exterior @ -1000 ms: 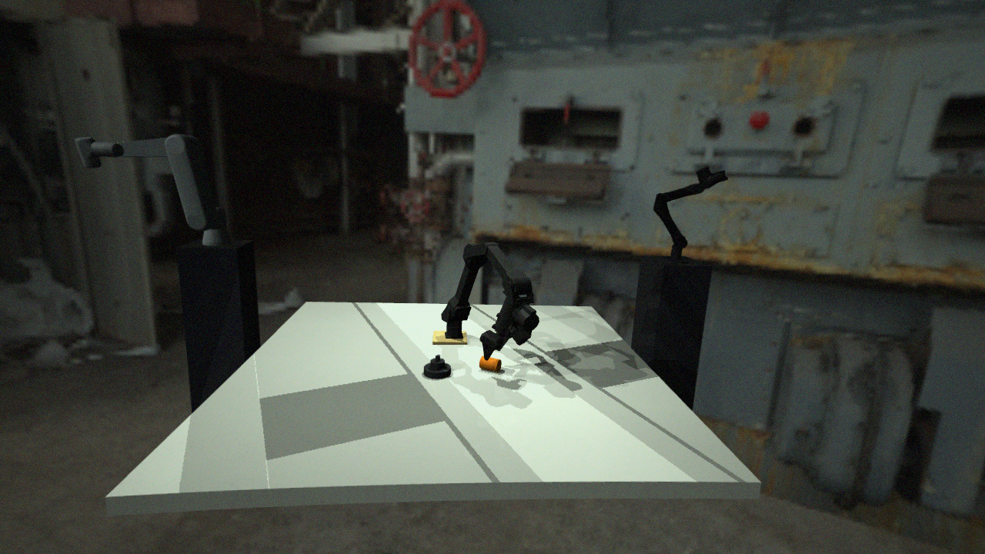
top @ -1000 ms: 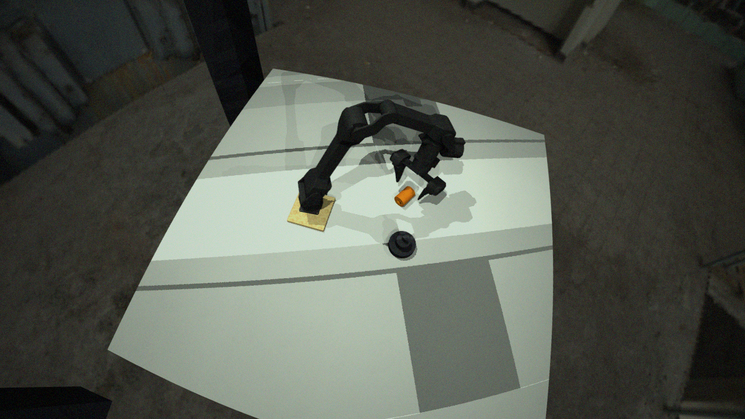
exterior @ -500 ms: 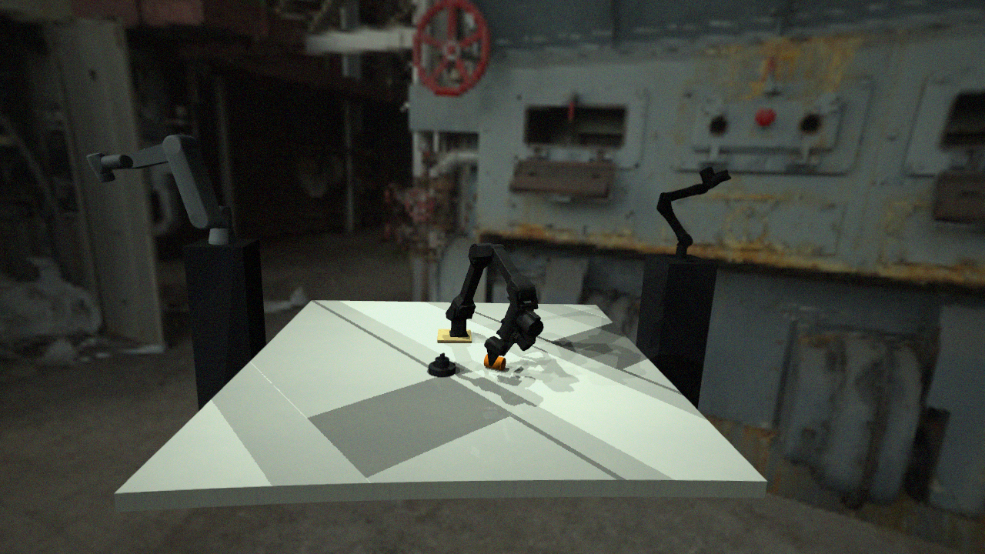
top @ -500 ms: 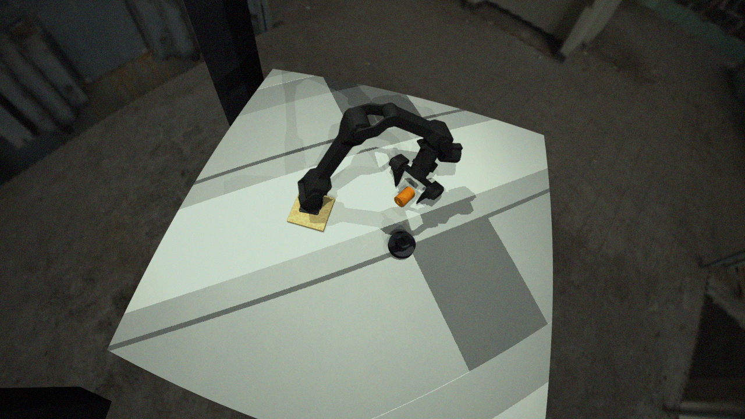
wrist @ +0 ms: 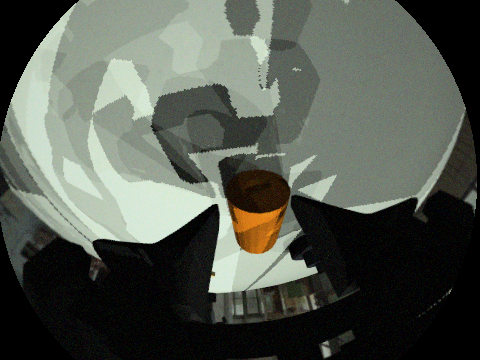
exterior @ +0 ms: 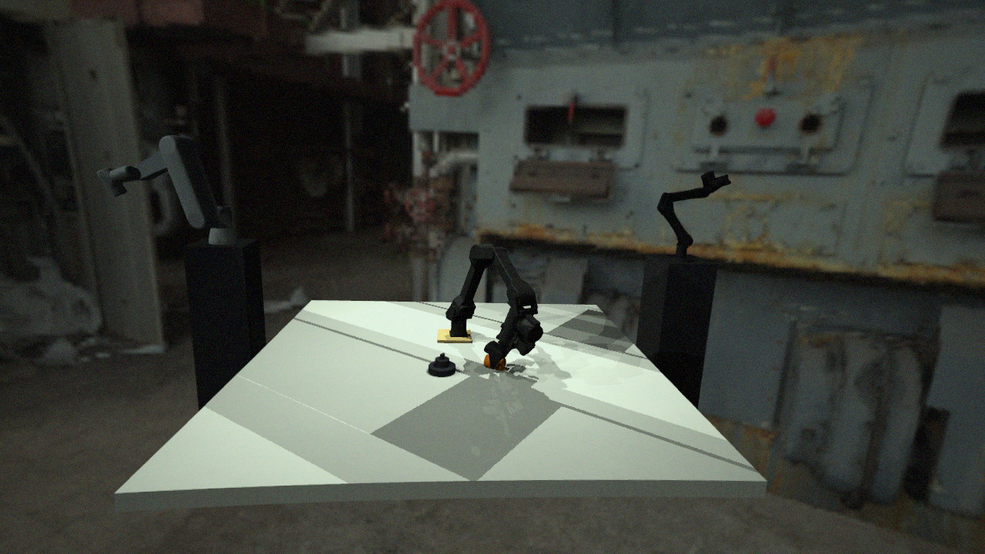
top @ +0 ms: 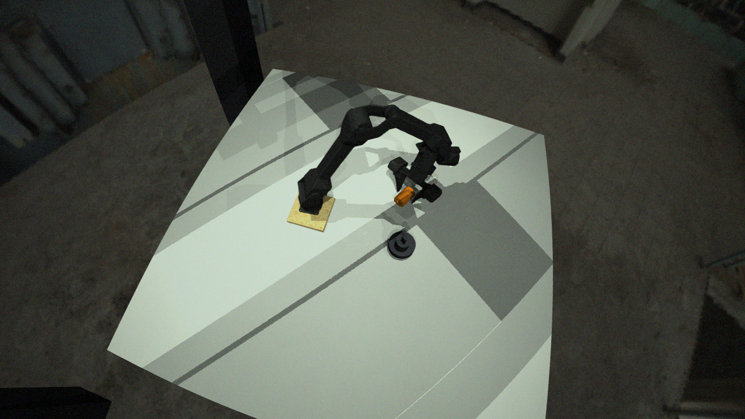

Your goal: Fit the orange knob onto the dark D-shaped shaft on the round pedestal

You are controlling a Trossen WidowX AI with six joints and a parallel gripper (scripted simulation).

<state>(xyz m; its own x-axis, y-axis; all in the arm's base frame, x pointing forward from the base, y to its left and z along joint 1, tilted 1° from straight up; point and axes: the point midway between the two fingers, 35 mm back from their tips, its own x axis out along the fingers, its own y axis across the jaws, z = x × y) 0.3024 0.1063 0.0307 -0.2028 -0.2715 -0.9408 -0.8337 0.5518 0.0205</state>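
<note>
Now: the orange knob 1 cm above my gripper tip. Round my gripper tip: round pedestal (17 cm to the right, 2 cm above, 1 cm ahead).
</note>
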